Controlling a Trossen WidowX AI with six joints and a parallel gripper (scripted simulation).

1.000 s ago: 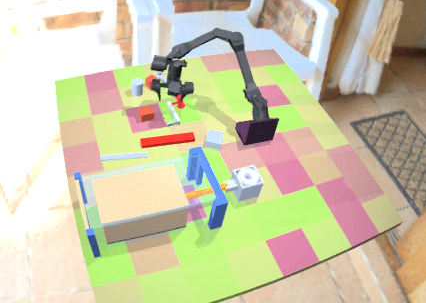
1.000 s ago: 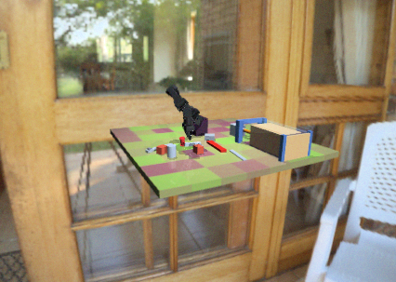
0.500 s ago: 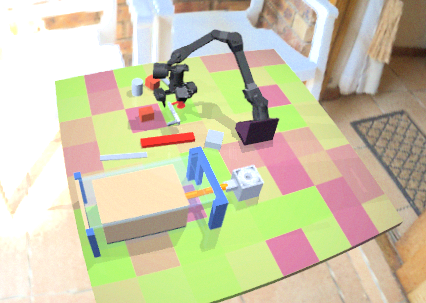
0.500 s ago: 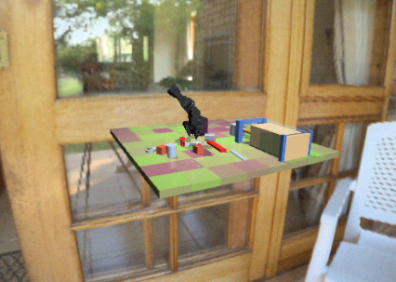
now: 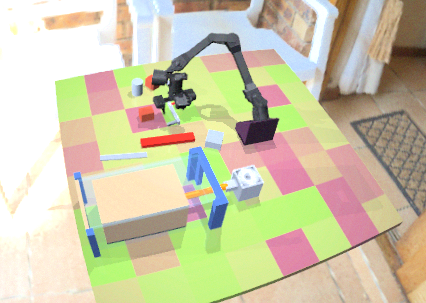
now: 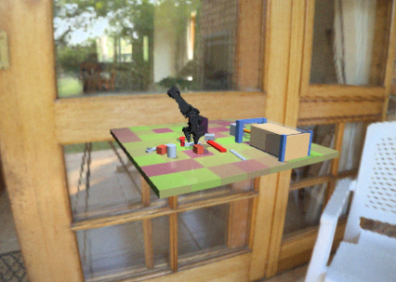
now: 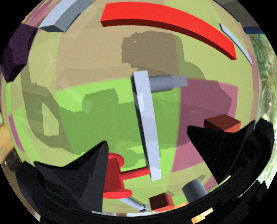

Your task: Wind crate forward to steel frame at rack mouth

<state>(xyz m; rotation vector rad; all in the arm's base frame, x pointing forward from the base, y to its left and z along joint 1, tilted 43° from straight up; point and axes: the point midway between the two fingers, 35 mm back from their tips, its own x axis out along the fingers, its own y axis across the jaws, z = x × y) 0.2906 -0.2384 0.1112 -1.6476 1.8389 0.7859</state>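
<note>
The winch handle is 1 cm behind my gripper tip and 1 cm to the right of it. From my gripper tip the other things lie so: red bar (8 cm ahead, 14 cm to the left, 1 cm below); then grey block (10 cm behind, 21 cm to the left); then red grip (4 cm behind, 5 cm to the right, 1 cm above).
</note>
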